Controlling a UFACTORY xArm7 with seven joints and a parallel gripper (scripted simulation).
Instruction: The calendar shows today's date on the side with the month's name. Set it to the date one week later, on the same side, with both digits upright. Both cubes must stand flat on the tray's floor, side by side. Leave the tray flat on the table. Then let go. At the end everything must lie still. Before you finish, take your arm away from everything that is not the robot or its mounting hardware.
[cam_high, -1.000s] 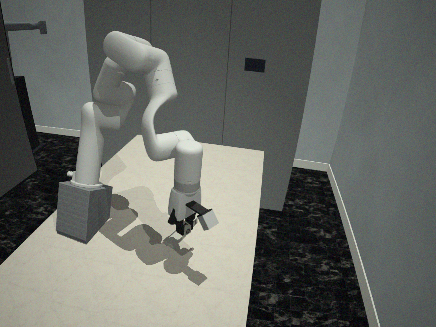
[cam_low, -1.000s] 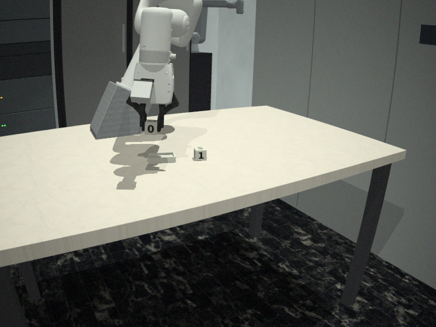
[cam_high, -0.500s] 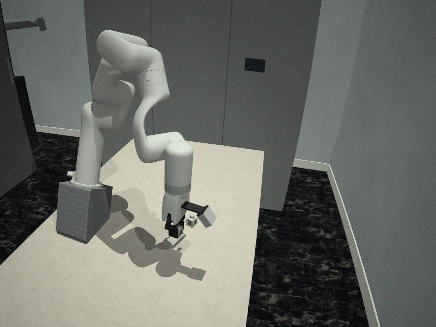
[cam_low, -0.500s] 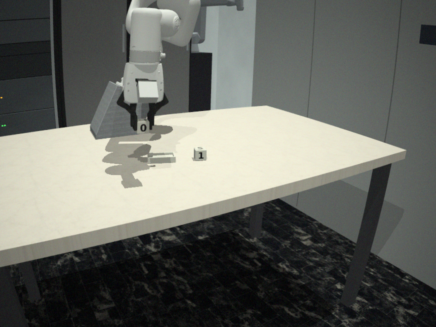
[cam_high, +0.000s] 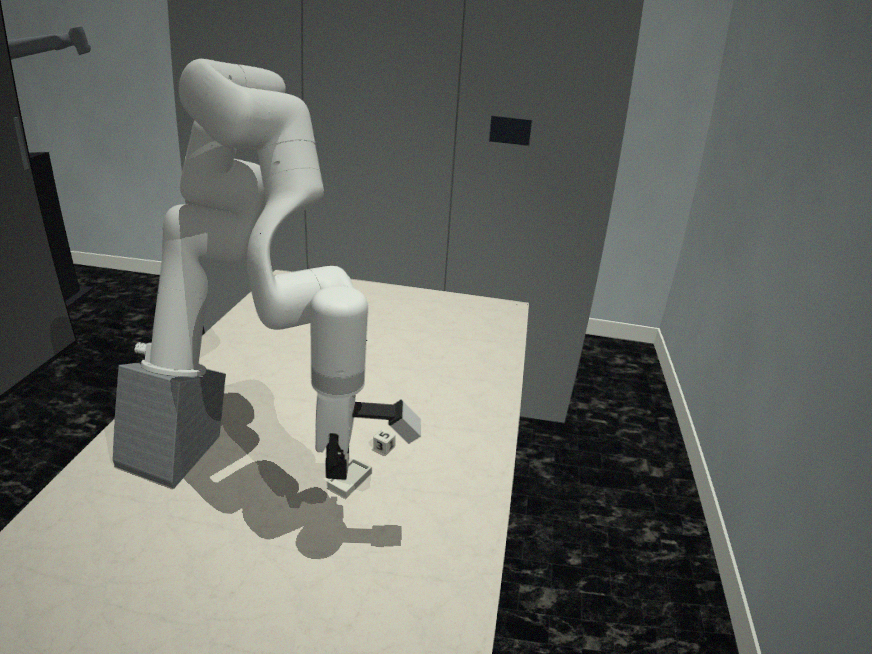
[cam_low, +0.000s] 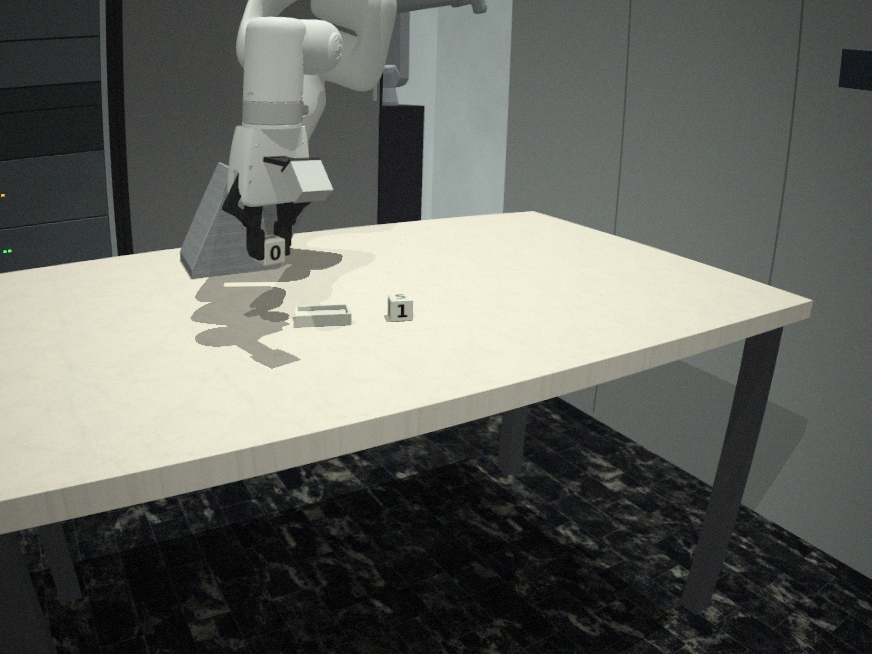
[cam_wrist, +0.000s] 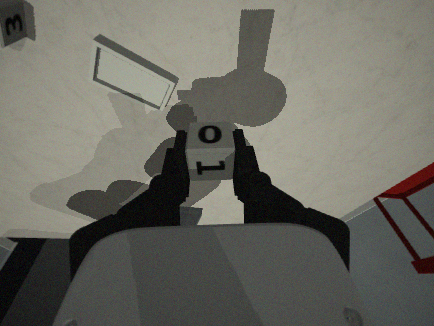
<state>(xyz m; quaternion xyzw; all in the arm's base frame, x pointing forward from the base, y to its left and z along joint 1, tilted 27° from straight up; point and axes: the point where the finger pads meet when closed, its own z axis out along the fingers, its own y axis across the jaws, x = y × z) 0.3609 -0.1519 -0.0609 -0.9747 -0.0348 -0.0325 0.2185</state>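
The tray is 80 mm to the left of my hand and 120 mm below it. From my hand the other things lie so: digit cube 10 mm below.
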